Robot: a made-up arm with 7 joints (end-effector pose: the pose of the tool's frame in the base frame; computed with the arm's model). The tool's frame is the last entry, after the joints.
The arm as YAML. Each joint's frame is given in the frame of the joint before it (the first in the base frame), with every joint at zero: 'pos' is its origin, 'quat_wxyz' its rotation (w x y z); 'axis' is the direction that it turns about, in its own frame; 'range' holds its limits. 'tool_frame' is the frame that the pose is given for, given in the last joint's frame.
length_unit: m
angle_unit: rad
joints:
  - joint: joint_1
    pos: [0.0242, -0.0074, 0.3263]
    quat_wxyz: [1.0, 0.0, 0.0, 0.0]
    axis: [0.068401, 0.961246, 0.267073]
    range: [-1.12, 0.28]
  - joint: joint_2
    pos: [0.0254, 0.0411, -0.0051]
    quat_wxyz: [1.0, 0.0, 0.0, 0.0]
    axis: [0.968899, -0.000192, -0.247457]
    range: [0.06, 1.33]
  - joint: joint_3
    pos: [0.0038, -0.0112, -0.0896]
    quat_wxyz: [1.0, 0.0, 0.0, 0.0]
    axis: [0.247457, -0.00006, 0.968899]
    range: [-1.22, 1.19]
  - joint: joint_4
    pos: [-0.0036, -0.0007, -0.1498]
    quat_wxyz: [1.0, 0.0, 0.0, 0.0]
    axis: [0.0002, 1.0, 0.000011]
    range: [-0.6, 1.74]
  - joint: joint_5
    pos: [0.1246, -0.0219, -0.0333]
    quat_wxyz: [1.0, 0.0, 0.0, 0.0]
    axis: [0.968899, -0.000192, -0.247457]
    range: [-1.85, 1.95]
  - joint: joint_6
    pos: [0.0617, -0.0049, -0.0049]
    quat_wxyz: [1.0, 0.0, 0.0, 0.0]
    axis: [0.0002, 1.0, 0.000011]
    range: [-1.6, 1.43]
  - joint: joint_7
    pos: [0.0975, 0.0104, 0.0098]
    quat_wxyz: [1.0, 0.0, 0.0, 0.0]
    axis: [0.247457, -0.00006, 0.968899]
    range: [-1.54, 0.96]
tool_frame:
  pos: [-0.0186, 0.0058, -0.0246]
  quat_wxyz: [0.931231, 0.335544, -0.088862, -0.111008]
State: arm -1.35 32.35 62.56 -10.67 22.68 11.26 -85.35
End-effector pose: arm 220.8 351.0 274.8 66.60 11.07 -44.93
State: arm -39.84 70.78 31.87 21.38 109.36 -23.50 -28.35
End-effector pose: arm 404.3 303.1 431.1 -156.90 -69.05 33.44
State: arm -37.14 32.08 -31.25 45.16 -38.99 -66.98 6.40
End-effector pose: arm 416.6 69.9 108.0 43.44 -60.12 0.43
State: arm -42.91 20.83 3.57 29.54 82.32 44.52 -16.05
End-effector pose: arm 470.9 99.6 187.4 120.86 44.24 -14.65
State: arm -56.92 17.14 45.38 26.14 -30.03 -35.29 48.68
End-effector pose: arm 425.3 213.7 331.3 -6.04 -33.37 93.21
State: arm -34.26 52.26 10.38 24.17 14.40 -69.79 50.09
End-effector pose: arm 406.2 162.0 283.8 77.10 -96.10 40.21
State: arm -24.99 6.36 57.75 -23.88 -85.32 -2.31 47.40
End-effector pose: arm 273.3 241.5 264.5 -40.33 -33.30 68.98
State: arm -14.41 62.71 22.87 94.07 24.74 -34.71 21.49
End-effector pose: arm 187.1 444.2 79.7 105.42 42.23 6.24
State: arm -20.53 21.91 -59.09 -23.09 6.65 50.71 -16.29
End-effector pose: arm 227.6 -155.2 86.4 55.28 -11.16 -93.12
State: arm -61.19 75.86 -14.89 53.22 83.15 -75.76 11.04
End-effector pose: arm 422.7 273.2 307.6 145.51 -36.27 -94.49
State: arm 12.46 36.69 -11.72 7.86 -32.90 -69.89 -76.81
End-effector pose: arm 227.7 150.4 46.2 40.52 -73.49 -80.56
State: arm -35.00 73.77 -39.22 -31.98 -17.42 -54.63 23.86
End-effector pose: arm 267.6 5.6 267.1 37.33 -102.66 -35.59
